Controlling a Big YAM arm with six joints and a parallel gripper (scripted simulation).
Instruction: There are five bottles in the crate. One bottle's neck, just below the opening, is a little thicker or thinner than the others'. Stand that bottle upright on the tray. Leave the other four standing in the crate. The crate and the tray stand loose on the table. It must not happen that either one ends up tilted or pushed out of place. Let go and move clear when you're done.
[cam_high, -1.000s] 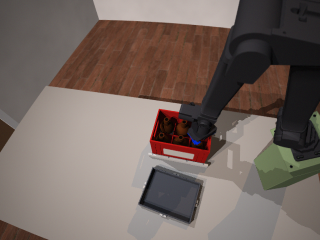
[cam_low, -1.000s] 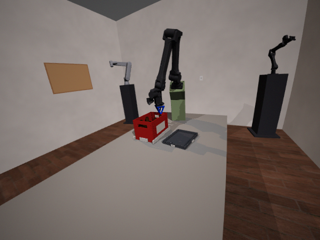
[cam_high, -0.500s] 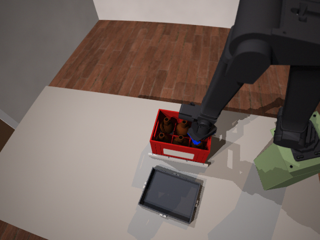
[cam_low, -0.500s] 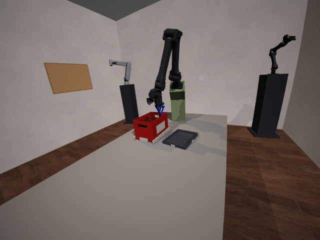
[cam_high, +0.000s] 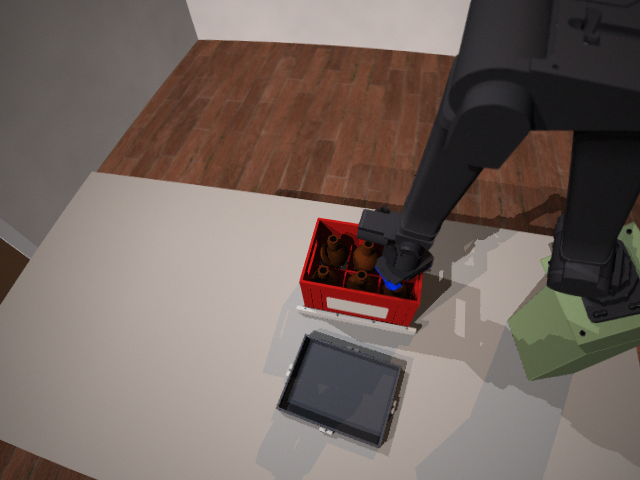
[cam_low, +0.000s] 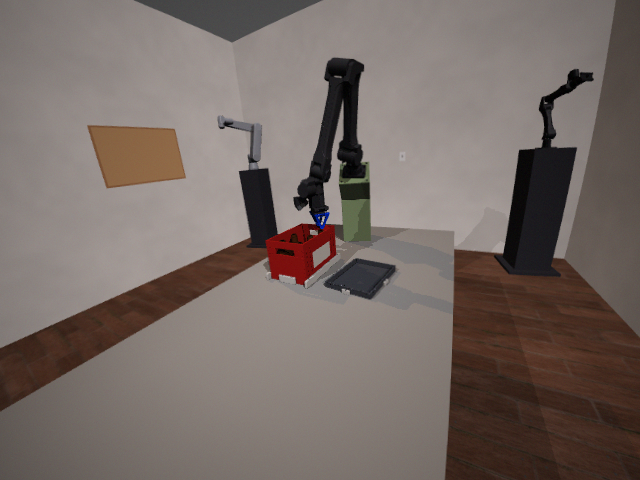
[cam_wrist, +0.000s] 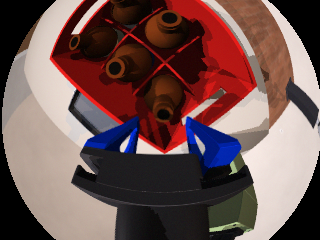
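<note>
My gripper is now 70 mm short of the crate, 60 mm to the left of it and 100 mm above it. The rest, counted from my hand: dark grey tray (130 mm ahead, 210 mm to the left, 170 mm below); brown bottle (170 mm ahead, 30 mm to the right, 100 mm below).
</note>
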